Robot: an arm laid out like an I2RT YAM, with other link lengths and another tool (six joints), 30 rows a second.
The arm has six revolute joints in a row. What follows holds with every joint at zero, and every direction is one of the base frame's. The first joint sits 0.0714 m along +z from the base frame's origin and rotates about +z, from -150 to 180 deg. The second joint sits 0.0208 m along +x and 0.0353 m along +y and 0.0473 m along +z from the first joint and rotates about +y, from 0 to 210 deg. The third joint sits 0.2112 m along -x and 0.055 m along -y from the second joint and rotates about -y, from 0 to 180 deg. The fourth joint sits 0.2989 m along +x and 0.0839 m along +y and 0.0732 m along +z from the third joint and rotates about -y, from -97 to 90 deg. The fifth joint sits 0.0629 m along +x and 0.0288 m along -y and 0.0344 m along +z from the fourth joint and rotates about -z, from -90 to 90 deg. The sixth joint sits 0.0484 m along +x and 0.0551 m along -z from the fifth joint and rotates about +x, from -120 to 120 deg. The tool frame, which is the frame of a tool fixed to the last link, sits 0.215 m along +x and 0.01 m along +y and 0.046 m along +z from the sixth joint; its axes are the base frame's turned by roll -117.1, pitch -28.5 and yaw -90 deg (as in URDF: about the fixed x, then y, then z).
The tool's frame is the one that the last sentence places.
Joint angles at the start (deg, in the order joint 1, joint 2, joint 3, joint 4, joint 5, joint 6):
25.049 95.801 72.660 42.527 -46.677 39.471
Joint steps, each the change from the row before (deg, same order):
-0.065 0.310 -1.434 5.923 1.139 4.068
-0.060 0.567 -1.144 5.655 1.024 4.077
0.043 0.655 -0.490 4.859 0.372 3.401
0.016 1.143 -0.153 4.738 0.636 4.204
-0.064 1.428 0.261 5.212 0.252 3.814
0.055 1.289 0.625 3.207 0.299 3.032
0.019 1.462 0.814 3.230 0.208 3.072
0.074 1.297 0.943 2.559 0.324 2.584
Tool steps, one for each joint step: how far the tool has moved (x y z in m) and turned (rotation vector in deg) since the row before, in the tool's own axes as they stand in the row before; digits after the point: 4 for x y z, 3 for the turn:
0.0028 -0.0064 -0.0087 3.076 -0.010 1.162
0.0020 -0.0058 -0.0081 2.963 -0.384 1.227
-0.0023 -0.0075 -0.0068 2.616 -0.941 0.440
0.0004 -0.0056 -0.0056 2.522 -1.251 1.411
-0.0024 -0.0075 -0.0064 2.703 -1.465 0.382
-0.0007 -0.0047 -0.0028 1.730 -1.296 0.819
-0.0008 -0.0043 -0.0026 1.667 -1.436 0.754
-0.0007 -0.0047 -0.0018 1.475 -1.232 0.639

